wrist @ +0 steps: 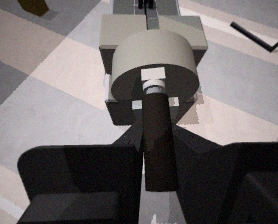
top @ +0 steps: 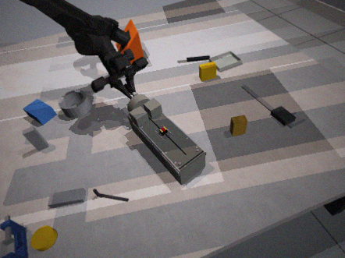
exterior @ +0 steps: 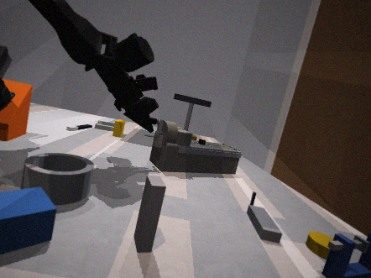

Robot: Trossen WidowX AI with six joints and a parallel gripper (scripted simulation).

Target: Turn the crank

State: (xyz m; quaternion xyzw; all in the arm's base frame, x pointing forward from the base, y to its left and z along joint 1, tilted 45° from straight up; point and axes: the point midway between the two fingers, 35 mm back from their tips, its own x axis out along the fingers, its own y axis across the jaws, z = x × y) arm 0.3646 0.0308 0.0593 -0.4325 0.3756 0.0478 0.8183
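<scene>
The dark crank handle is 3 cm above my gripper tip, 2 cm behind it and 1 cm to the right of it. The rest, counted from my gripper tip: black hex key: 26 cm ahead, 13 cm to the right, 8 cm below; blue block: 35 cm to the right, 13 cm behind, 7 cm below; red pointer: 15 cm ahead, 6 cm to the left, 1 cm below.
</scene>
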